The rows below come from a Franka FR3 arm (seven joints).
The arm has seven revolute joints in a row. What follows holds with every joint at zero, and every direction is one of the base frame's. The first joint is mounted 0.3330 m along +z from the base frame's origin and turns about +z. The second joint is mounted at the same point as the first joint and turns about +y. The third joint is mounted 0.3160 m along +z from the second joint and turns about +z. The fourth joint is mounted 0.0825 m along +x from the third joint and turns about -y. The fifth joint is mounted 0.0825 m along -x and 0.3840 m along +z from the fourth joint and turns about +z. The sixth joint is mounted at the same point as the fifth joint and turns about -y. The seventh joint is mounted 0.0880 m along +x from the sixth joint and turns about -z. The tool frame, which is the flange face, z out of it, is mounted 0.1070 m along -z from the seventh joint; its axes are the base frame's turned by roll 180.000, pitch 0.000 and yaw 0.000 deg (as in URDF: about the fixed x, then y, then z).
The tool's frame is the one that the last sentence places.
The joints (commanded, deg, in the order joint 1, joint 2, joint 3, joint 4, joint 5, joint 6, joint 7), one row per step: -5.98, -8.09, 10.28, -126.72, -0.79, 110.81, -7.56; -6.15, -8.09, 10.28, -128.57, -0.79, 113.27, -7.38; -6.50, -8.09, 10.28, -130.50, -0.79, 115.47, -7.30; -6.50, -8.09, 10.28, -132.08, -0.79, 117.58, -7.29; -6.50, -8.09, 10.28, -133.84, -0.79, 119.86, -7.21; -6.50, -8.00, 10.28, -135.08, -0.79, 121.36, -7.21; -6.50, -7.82, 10.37, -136.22, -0.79, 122.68, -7.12; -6.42, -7.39, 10.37, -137.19, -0.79, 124.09, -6.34; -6.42, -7.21, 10.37, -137.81, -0.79, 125.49, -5.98; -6.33, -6.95, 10.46, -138.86, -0.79, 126.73, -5.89
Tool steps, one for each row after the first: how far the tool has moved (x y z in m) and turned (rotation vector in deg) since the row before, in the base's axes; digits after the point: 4 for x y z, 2 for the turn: -0.0024, -0.0018, -0.0113, 0.04, -0.61, -0.30; -0.0036, -0.0034, -0.0121, 0.02, -0.27, -0.40; -0.0028, -0.0004, -0.0094, 0.05, -0.53, 0.03; -0.0036, -0.0004, -0.0104, 0.04, -0.52, -0.04; -0.0029, -0.0003, -0.0081, 0.04, -0.17, 0.02; -0.0029, 0.0004, -0.0083, 0.02, 0.00, 0.02; -0.0020, 0.0004, -0.0088, 0.01, -0.04, -0.67; -0.0004, -0.0001, -0.0041, 0.05, -0.61, -0.33; -0.0031, 0.0011, -0.0081, 0.03, 0.07, 0.11
